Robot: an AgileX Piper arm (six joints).
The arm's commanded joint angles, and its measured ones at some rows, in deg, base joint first. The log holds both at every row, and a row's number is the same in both.
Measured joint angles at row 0: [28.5 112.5 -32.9 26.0 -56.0 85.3]
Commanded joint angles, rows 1 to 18: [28.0 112.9 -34.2 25.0 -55.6 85.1]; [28.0 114.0 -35.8 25.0 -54.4 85.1]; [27.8 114.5 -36.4 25.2 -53.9 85.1]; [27.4 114.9 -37.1 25.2 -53.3 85.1]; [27.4 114.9 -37.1 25.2 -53.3 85.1]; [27.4 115.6 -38.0 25.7 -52.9 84.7]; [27.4 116.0 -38.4 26.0 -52.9 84.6]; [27.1 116.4 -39.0 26.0 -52.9 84.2]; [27.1 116.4 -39.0 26.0 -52.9 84.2]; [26.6 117.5 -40.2 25.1 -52.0 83.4]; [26.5 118.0 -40.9 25.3 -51.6 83.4]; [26.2 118.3 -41.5 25.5 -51.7 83.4]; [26.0 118.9 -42.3 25.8 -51.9 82.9]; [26.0 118.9 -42.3 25.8 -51.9 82.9]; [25.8 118.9 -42.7 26.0 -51.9 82.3]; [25.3 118.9 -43.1 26.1 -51.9 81.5]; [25.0 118.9 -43.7 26.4 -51.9 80.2]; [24.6 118.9 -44.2 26.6 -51.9 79.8]
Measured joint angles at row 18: [25.6 118.8 -42.9 26.1 -51.6 82.2]
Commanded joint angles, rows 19 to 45: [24.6 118.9 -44.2 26.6 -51.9 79.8]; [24.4 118.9 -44.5 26.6 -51.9 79.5]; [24.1 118.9 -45.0 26.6 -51.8 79.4]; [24.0 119.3 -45.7 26.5 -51.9 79.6]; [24.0 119.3 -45.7 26.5 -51.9 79.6]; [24.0 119.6 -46.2 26.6 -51.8 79.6]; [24.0 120.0 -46.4 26.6 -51.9 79.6]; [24.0 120.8 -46.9 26.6 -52.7 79.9]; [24.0 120.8 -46.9 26.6 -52.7 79.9]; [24.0 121.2 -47.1 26.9 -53.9 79.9]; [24.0 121.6 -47.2 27.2 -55.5 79.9]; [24.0 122.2 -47.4 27.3 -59.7 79.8]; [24.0 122.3 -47.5 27.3 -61.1 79.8]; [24.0 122.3 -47.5 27.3 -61.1 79.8]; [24.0 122.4 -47.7 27.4 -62.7 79.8]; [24.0 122.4 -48.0 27.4 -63.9 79.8]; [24.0 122.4 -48.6 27.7 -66.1 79.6]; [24.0 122.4 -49.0 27.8 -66.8 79.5]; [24.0 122.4 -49.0 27.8 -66.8 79.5]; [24.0 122.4 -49.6 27.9 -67.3 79.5]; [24.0 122.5 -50.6 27.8 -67.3 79.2]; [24.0 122.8 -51.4 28.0 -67.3 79.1]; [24.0 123.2 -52.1 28.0 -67.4 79.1]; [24.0 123.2 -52.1 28.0 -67.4 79.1]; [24.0 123.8 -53.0 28.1 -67.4 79.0]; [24.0 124.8 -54.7 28.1 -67.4 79.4]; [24.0 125.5 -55.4 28.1 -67.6 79.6]
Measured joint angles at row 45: [25.8 124.4 -48.4 30.5 -54.3 79.7]
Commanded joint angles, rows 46 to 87: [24.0 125.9 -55.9 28.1 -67.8 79.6]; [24.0 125.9 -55.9 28.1 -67.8 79.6]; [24.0 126.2 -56.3 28.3 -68.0 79.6]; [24.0 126.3 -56.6 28.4 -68.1 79.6]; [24.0 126.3 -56.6 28.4 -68.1 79.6]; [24.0 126.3 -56.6 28.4 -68.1 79.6]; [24.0 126.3 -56.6 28.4 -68.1 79.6]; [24.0 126.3 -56.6 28.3 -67.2 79.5]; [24.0 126.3 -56.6 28.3 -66.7 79.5]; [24.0 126.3 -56.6 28.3 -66.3 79.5]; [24.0 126.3 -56.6 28.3 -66.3 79.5]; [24.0 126.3 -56.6 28.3 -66.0 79.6]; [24.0 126.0 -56.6 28.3 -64.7 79.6]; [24.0 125.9 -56.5 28.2 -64.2 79.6]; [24.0 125.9 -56.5 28.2 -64.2 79.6]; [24.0 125.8 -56.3 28.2 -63.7 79.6]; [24.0 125.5 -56.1 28.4 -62.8 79.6]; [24.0 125.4 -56.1 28.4 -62.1 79.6]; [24.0 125.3 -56.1 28.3 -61.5 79.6]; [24.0 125.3 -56.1 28.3 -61.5 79.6]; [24.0 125.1 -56.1 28.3 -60.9 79.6]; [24.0 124.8 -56.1 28.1 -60.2 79.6]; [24.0 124.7 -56.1 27.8 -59.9 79.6]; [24.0 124.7 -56.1 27.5 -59.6 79.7]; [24.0 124.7 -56.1 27.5 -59.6 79.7]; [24.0 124.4 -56.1 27.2 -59.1 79.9]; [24.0 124.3 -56.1 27.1 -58.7 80.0]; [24.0 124.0 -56.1 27.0 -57.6 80.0]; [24.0 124.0 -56.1 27.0 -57.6 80.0]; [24.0 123.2 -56.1 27.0 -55.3 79.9]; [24.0 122.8 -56.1 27.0 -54.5 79.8]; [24.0 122.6 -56.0 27.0 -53.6 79.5]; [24.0 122.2 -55.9 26.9 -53.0 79.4]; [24.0 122.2 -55.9 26.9 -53.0 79.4]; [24.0 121.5 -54.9 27.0 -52.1 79.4]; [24.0 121.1 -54.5 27.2 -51.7 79.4]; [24.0 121.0 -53.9 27.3 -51.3 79.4]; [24.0 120.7 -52.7 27.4 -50.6 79.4]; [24.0 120.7 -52.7 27.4 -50.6 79.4]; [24.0 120.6 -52.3 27.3 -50.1 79.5]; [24.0 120.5 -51.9 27.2 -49.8 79.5]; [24.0 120.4 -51.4 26.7 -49.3 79.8]
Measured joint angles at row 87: [24.9 121.3 -49.8 31.4 -43.5 79.6]
